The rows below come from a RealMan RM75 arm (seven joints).
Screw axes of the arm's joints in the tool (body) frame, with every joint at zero. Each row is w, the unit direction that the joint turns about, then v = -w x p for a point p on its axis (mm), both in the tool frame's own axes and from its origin. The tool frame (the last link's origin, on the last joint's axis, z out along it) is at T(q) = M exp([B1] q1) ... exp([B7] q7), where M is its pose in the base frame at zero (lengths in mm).
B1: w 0 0 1 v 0.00 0.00 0.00
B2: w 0 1 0 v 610.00 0.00 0.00
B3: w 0 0 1 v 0.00 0.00 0.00
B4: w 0 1 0 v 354.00 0.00 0.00
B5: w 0 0 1 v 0.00 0.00 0.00
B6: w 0 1 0 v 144.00 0.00 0.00
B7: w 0 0 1 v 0.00 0.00 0.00
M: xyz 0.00 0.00 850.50 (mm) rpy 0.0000 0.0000 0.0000 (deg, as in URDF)
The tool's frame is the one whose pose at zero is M.
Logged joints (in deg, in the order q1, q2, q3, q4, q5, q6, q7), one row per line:
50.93, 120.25, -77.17, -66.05, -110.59, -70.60, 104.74
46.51, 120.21, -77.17, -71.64, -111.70, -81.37, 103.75
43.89, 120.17, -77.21, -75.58, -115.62, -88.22, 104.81
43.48, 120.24, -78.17, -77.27, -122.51, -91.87, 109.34
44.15, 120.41, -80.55, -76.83, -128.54, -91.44, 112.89
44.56, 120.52, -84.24, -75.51, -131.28, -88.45, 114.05
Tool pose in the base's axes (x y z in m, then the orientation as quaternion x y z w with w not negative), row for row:
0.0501, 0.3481, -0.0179, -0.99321, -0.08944, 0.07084, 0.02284
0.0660, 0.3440, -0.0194, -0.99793, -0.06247, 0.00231, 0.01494
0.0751, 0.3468, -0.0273, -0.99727, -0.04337, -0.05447, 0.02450
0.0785, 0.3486, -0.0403, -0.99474, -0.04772, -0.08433, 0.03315
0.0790, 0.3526, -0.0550, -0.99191, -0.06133, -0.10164, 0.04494
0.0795, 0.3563, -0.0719, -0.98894, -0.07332, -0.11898, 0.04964
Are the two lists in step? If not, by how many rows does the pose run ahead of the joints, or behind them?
The pose runs 2 rows ahead of the joints: the pose in row i belongs to the joints in row i + 2.
